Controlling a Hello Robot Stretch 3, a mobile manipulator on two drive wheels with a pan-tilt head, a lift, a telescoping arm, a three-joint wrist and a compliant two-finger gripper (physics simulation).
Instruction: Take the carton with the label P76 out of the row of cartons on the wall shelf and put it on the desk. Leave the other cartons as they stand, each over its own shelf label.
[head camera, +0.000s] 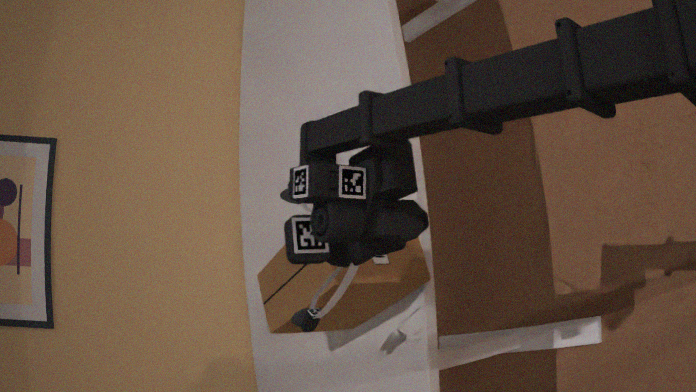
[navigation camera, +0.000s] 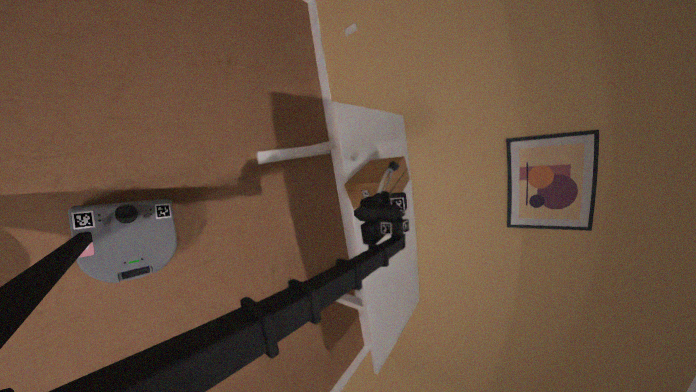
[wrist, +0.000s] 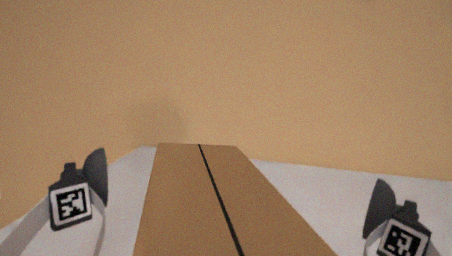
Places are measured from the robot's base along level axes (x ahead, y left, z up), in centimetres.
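Where they show: gripper, fingertip midpoint: (navigation camera: 398, 189) (wrist: 235, 184); robot's base, origin of the base link: (navigation camera: 127, 212).
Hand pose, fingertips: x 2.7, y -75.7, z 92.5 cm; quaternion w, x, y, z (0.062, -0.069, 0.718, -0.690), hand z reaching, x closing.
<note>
Things, the pixels of their top centre, and the offset from my fingertips. Level surfaces: height alone.
- brown carton, middle of its top: (wrist: 211, 177) (head camera: 289, 279) (navigation camera: 398, 180) dz -2.4, dx +3.5, dy -6.0 cm
- white desk, its level: dz -20.4 cm
- wall outlet, middle of its top: (navigation camera: 356, 26) dz -46.7, dx +127.5, dy -53.1 cm
The brown carton (head camera: 360, 312) (navigation camera: 372, 175) (wrist: 175, 210) stands upright on the white desk (head camera: 320, 75) (navigation camera: 390, 280) (wrist: 340, 195). A black seam runs along its top. Part of its white label (head camera: 381, 259) (navigation camera: 365, 193) shows on the front face; its text cannot be read here. My gripper (head camera: 298, 256) (navigation camera: 393, 198) (wrist: 235, 184) is open, above the carton's top, with one finger out to each side and no contact visible in the wrist view. In the head view the gripper body hides part of the carton. The wall shelf and the other cartons do not show.
The wall stands close behind the desk, with a framed picture (head camera: 51, 225) (navigation camera: 594, 180) on it. A white desk leg (head camera: 575, 332) (navigation camera: 295, 152) reaches out below the desk. My grey base (navigation camera: 125, 245) is on the floor. A wall outlet (navigation camera: 351, 30) is beyond the desk.
</note>
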